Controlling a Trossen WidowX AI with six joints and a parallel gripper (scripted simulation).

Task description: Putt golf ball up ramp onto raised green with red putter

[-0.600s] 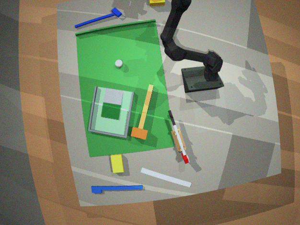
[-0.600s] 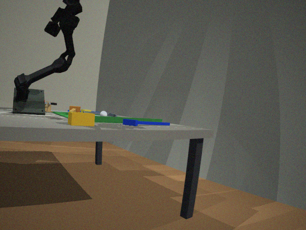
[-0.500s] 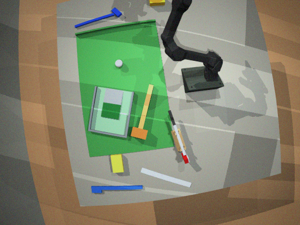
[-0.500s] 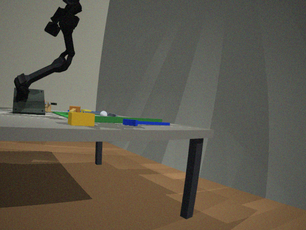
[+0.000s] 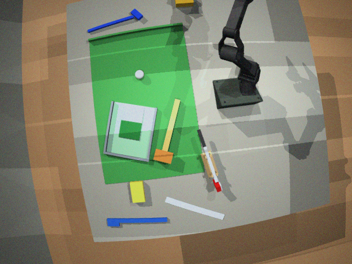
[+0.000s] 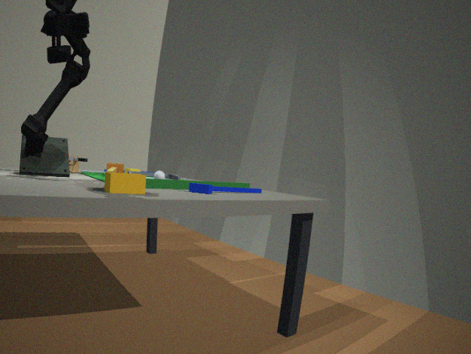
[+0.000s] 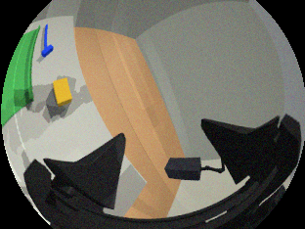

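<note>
Now: gripper tip 13 cm short of the red putter, 85 cm to the right of it and 30 cm above it. Also, from my gripper tip: green mat: 43 cm ahead, 55 cm to the left, 36 cm below; then wooden stand: 13 cm ahead, 86 cm to the left, 32 cm below; then white golf ball: 44 cm ahead, 43 cm to the left, 33 cm below.
</note>
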